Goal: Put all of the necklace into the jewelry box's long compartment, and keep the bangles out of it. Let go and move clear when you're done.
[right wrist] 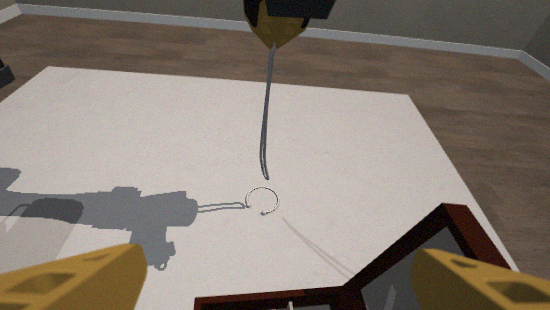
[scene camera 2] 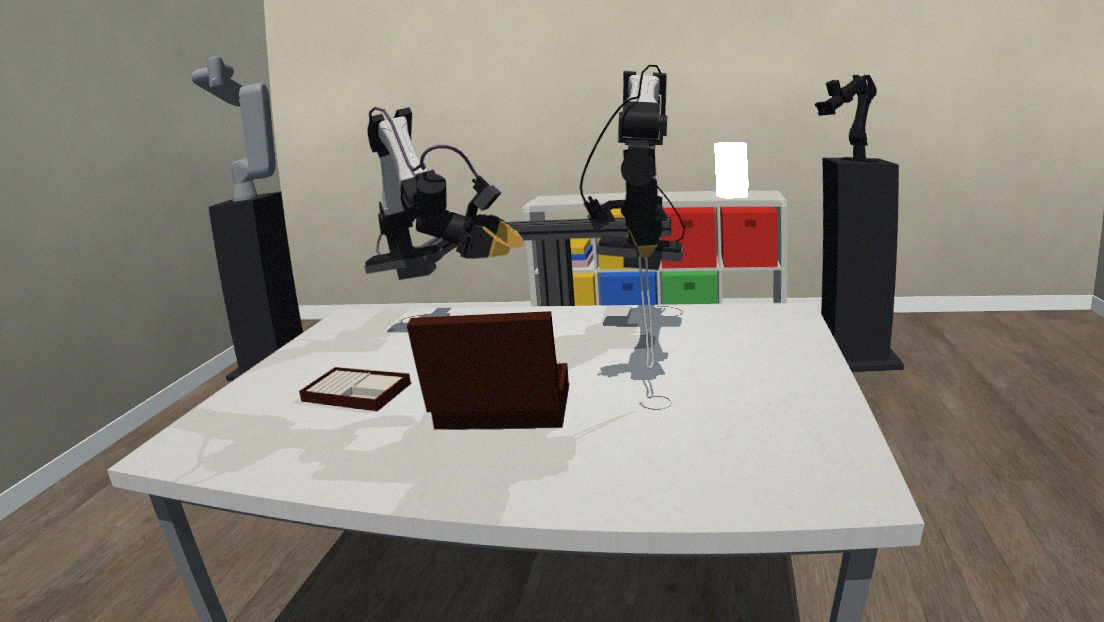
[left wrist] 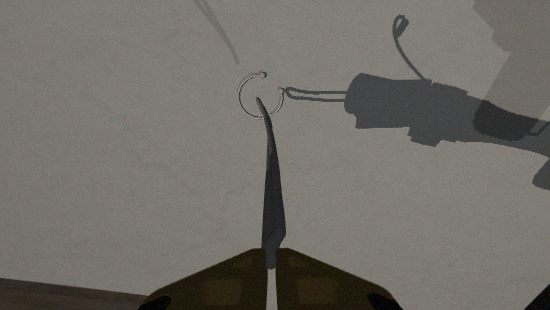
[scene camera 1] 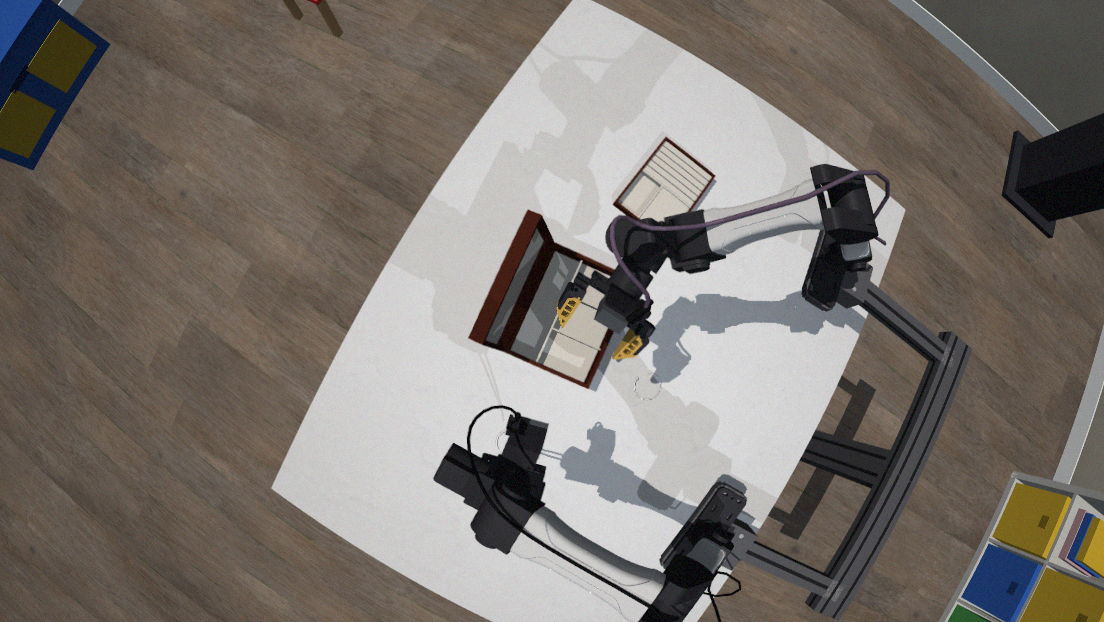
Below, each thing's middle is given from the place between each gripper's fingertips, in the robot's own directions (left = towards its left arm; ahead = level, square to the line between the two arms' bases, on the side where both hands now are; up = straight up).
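Scene:
The shallow tray (scene camera 1: 681,178) is 65 cm to the right of my left gripper (scene camera 2: 645,256), 30 cm below it and 4 cm behind it. As for the jewelry box (scene camera 2: 471,366), my left gripper is 5 cm short of it, 19 cm above it and 29 cm to the left of it.
That same shallow tray, from my right hand (scene camera 2: 516,247), is 40 cm to the right, 32 cm below and 3 cm behind. The jewelry box is 21 cm below my right hand, 5 cm ahead of it and 4 cm to the right of it, and going by its middle, the box is nearer to my right hand than to my left gripper.

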